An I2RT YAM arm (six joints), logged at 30 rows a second.
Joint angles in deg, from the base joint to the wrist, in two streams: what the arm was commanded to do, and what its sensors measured. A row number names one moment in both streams.
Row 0, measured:
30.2, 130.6, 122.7, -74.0, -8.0, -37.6
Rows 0 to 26, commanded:
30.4, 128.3, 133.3, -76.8, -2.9, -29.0
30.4, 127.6, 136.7, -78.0, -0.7, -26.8
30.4, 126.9, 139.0, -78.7, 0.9, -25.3
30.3, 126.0, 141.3, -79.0, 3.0, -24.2
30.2, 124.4, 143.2, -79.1, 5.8, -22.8
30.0, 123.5, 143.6, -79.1, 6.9, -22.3
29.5, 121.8, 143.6, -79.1, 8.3, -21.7
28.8, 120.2, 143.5, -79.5, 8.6, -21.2
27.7, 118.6, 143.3, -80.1, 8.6, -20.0
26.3, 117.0, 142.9, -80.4, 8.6, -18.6
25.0, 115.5, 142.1, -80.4, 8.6, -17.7
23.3, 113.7, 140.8, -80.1, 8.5, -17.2
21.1, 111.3, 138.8, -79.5, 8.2, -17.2
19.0, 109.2, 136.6, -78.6, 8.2, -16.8
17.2, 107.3, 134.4, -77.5, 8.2, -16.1
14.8, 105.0, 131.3, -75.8, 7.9, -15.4
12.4, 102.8, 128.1, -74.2, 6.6, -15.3
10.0, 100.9, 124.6, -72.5, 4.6, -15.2
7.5, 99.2, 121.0, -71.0, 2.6, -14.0
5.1, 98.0, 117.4, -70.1, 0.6, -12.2
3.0, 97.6, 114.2, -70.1, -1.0, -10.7
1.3, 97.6, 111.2, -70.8, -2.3, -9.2
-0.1, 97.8, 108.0, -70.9, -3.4, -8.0
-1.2, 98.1, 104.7, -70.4, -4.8, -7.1
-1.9, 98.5, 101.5, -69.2, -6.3, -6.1
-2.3, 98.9, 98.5, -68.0, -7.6, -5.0
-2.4, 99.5, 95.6, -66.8, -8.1, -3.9
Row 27, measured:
-1.9, 97.1, 102.3, -68.1, -2.1, -9.1
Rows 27 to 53, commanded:
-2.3, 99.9, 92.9, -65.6, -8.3, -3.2
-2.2, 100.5, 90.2, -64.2, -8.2, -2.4
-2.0, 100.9, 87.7, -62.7, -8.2, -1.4
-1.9, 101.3, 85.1, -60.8, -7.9, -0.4
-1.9, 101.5, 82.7, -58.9, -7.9, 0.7
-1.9, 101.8, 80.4, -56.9, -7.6, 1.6
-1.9, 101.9, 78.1, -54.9, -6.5, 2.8
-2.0, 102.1, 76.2, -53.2, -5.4, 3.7
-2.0, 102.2, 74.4, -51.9, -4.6, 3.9
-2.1, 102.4, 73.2, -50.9, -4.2, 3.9
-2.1, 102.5, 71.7, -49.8, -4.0, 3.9
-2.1, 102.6, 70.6, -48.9, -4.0, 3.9
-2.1, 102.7, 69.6, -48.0, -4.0, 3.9
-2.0, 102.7, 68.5, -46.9, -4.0, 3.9
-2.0, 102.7, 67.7, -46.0, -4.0, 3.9
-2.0, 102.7, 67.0, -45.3, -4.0, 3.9
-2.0, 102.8, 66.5, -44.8, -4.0, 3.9
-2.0, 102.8, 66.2, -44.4, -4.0, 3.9
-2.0, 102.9, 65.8, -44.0, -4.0, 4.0
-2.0, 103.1, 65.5, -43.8, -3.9, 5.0
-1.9, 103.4, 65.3, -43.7, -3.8, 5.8
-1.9, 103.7, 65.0, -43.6, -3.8, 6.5
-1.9, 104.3, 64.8, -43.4, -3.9, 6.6
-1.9, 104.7, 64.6, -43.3, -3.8, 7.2
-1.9, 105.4, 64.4, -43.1, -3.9, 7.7
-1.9, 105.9, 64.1, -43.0, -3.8, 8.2
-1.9, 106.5, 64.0, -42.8, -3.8, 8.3
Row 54, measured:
-2.2, 104.6, 65.0, -43.1, -4.8, 6.1
